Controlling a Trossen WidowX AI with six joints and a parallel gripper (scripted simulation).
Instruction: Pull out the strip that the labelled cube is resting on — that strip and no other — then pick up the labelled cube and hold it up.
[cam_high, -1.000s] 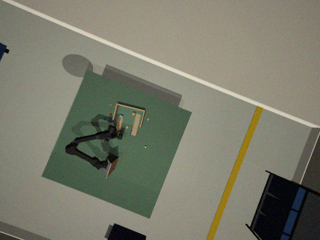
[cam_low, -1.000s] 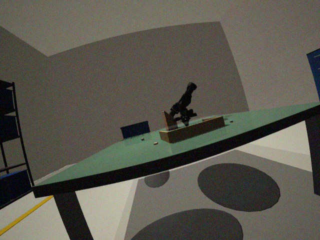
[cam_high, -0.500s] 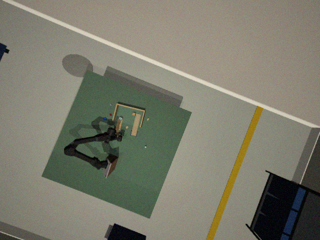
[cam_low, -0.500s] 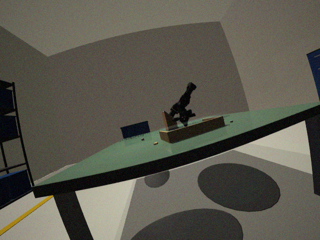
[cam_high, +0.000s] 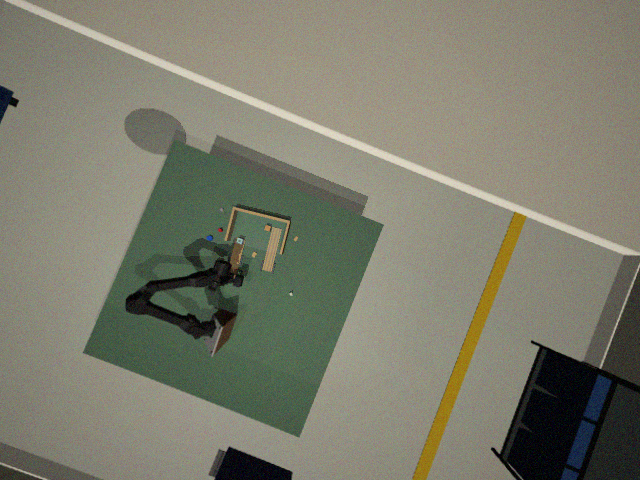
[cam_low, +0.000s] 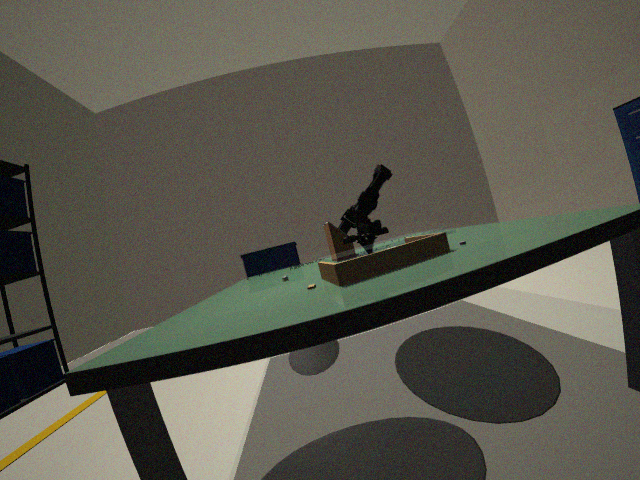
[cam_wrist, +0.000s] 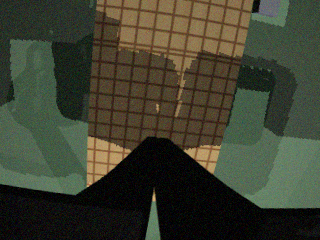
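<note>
Now: gripper tip 9 cm short of the tan gridded strip and 2 cm to the right of it. Round my gripper tip: red ball 20 cm ahead, 17 cm to the left, 1 cm above; blue ball 20 cm to the left, 13 cm ahead; pale blue cube marked r 20 cm ahead, 4 cm to the left, 2 cm above.
</note>
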